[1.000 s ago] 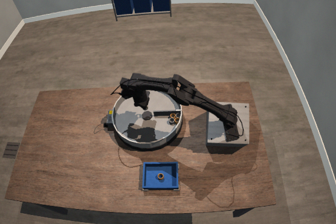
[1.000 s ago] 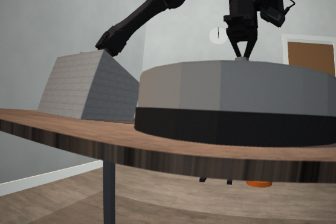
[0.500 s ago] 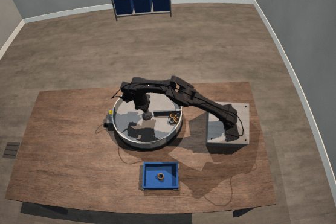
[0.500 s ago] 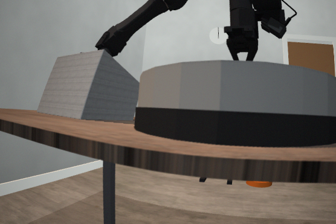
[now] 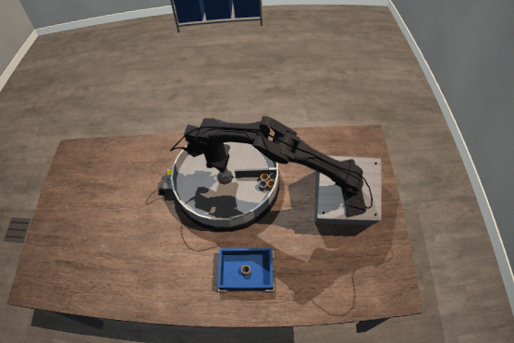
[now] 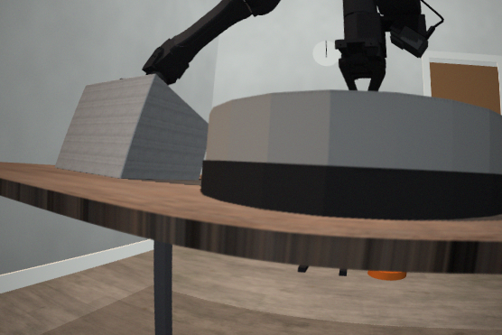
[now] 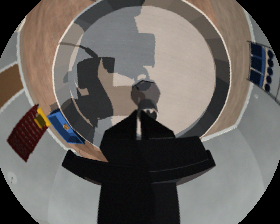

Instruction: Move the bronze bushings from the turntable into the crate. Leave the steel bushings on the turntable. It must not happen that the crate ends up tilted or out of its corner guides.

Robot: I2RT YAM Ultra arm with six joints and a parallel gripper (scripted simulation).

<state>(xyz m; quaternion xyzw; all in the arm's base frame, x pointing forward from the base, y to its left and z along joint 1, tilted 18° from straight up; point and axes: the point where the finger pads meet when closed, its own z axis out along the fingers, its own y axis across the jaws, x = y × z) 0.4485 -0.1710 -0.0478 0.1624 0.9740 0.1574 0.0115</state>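
Now: hand 80 mm above the grey turntable and 10 mm to the left of it. Also, from my hand: blue crate: 370 mm to the left, 110 mm below, 40 mm behind.
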